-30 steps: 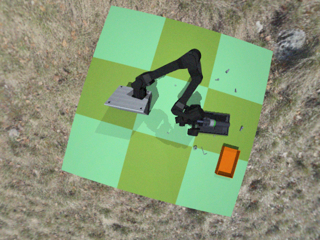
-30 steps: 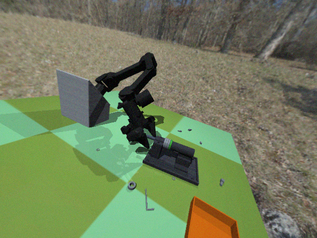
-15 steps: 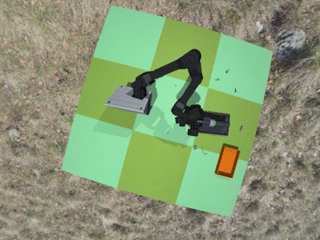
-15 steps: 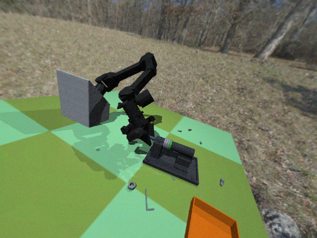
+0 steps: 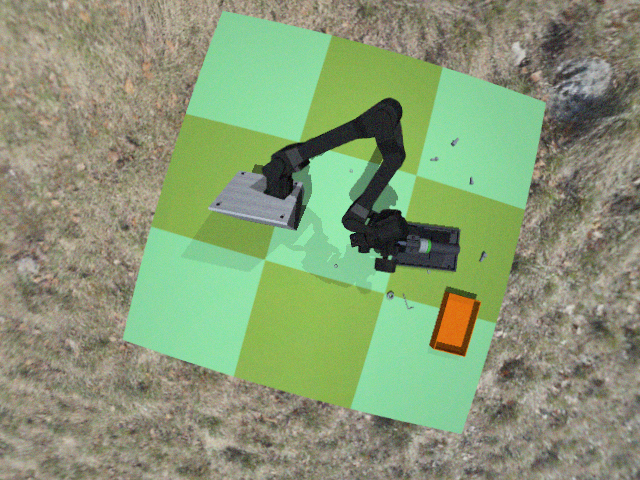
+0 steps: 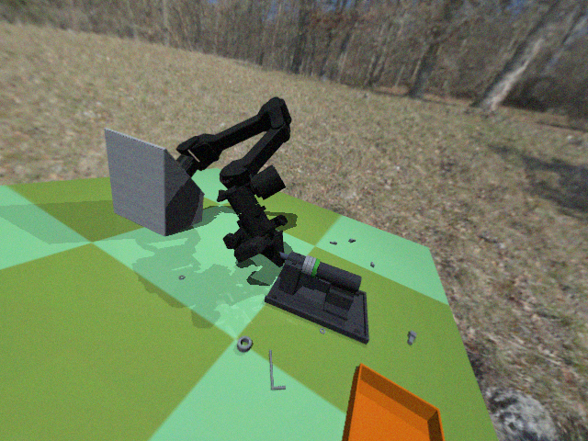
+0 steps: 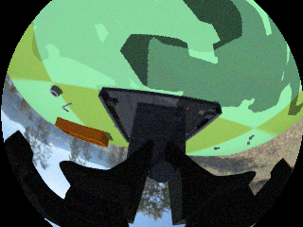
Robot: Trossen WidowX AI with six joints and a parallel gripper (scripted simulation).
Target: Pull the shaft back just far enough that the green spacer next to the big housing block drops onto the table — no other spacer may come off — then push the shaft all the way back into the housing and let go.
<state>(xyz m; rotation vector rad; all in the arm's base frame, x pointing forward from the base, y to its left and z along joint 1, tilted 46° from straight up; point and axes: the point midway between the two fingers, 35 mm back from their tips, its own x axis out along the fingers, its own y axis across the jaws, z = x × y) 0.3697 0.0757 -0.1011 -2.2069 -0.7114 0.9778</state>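
Right now my gripper tip is 60 mm short of the light grey spacer, 10 mm to the right of it and 20 mm below it. Also, from my gripper tip: grey shaft: 40 mm ahead, 10 mm to the left, 20 mm above; then orange tray: 290 mm ahead, 200 mm to the right, 50 mm below; then green spacer: 80 mm ahead, 20 mm to the left, 20 mm above.
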